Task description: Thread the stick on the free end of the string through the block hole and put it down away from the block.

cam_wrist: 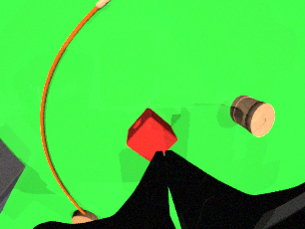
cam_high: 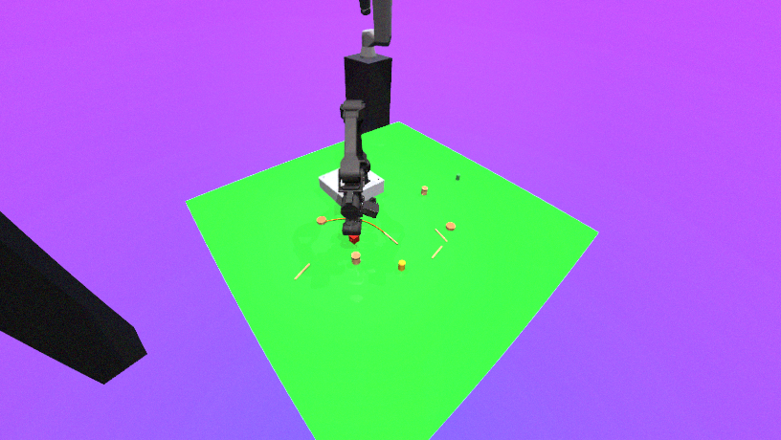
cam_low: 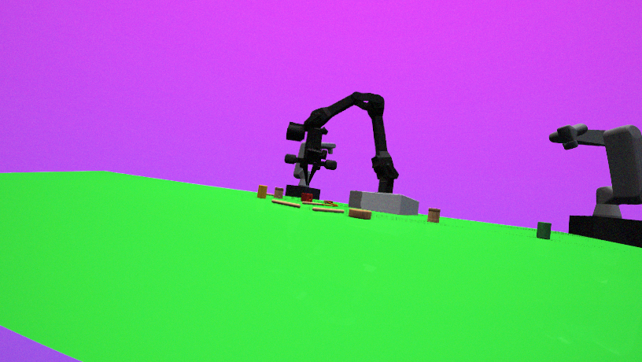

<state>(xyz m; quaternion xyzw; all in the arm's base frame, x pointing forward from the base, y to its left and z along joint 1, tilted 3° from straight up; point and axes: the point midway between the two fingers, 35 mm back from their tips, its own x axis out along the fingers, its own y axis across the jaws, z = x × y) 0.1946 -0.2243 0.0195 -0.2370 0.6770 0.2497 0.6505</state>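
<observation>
Right now the red block is 10 mm behind my gripper tip and 40 mm below it. The rest, counted from my gripper tip: round wooden button 180 mm behind, 20 mm to the right, 50 mm below; thin wooden stick 70 mm ahead, 100 mm to the left, 60 mm below; tan cylinder 70 mm ahead, 70 mm to the right, 40 mm below.
</observation>
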